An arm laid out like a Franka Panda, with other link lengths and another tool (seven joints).
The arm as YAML. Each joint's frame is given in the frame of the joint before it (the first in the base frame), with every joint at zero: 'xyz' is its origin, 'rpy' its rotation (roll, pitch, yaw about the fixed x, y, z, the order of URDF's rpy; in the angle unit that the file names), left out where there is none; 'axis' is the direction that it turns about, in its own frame. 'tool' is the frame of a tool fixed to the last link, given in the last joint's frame.
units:
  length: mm
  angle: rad
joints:
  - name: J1
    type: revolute
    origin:
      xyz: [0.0, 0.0, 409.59]
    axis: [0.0, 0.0, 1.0]
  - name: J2
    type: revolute
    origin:
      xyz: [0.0, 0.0, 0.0]
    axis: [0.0, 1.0, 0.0]
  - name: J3
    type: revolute
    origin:
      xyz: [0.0, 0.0, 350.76]
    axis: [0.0, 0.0, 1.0]
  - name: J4
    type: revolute
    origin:
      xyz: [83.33, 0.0, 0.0]
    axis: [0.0, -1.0, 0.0]
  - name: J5
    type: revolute
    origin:
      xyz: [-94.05, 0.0, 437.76]
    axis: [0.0, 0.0, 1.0]
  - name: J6
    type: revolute
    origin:
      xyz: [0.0, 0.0, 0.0]
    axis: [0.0, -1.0, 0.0]
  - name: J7
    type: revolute
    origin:
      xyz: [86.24, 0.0, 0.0]
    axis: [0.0, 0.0, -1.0]
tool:
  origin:
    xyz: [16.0, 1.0, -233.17]
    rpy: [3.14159, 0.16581, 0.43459]
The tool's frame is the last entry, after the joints.
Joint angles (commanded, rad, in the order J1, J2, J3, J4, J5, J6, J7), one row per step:
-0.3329, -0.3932, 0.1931, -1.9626, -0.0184, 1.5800, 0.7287
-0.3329, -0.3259, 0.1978, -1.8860, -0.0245, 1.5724, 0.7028
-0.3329, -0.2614, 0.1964, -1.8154, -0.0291, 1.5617, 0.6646
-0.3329, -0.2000, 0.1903, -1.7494, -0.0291, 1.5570, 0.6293
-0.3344, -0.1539, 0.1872, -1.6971, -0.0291, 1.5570, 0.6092
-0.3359, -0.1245, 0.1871, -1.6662, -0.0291, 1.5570, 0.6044
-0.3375, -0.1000, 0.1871, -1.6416, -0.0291, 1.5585, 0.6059
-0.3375, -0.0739, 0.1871, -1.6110, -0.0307, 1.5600, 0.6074
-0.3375, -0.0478, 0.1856, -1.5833, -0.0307, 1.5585, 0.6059
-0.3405, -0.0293, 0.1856, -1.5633, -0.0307, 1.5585, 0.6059
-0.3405, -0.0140, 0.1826, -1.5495, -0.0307, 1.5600, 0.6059
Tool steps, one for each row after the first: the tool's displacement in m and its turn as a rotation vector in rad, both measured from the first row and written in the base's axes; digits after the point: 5 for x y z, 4 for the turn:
0.02367, -0.00205, 0.00762, 0.0043, -0.0007, 0.0347
0.04481, -0.00716, 0.01174, 0.0131, 0.0047, 0.0745
0.06563, -0.01439, 0.01417, 0.0258, 0.0039, 0.1064
0.08226, -0.02035, 0.01692, 0.0333, -0.0033, 0.1237
0.09255, -0.02360, 0.01694, 0.0382, -0.0061, 0.1278
0.10119, -0.02666, 0.01626, 0.0422, -0.0091, 0.1253
0.11099, -0.02941, 0.01770, 0.0440, -0.0162, 0.1244
0.11961, -0.03261, 0.01699, 0.0487, -0.0177, 0.1247
0.12575, -0.03614, 0.01665, 0.0516, -0.0203, 0.1219
0.13075, -0.03944, 0.01497, 0.0543, -0.0213, 0.1190

